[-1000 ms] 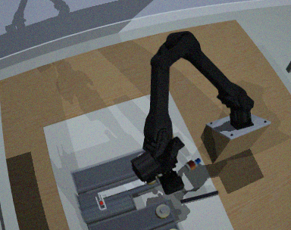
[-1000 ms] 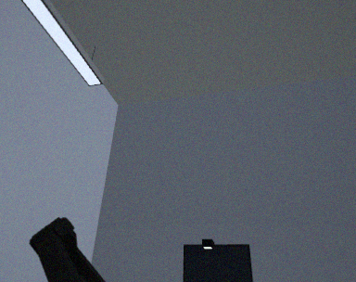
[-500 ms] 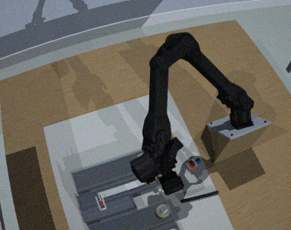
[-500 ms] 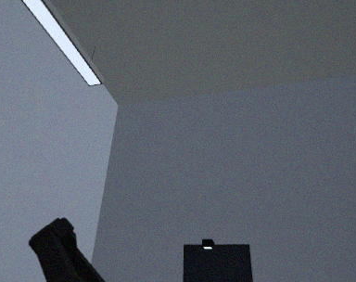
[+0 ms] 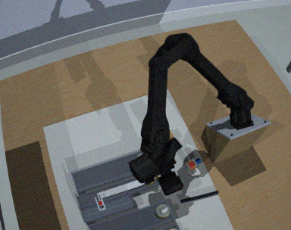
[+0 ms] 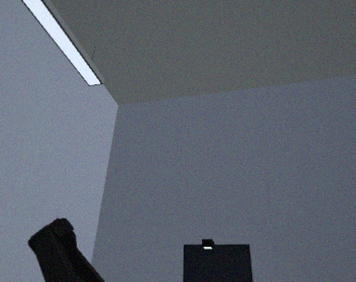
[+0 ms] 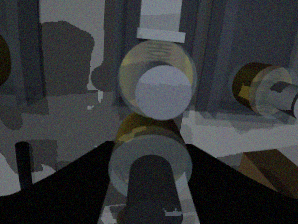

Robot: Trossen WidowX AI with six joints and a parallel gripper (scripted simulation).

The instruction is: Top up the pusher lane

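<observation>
Now: gripper tip 180 mm short of the grey lane rack, 50 mm to the right of it and 30 mm above it. From my gripper tip the other things lie so: red mark 220 mm ahead, 70 mm to the left, 20 mm above; then white pusher plate 140 mm ahead, 50 mm to the left; then black rod 120 mm behind, 110 mm to the left, 40 mm below.
</observation>
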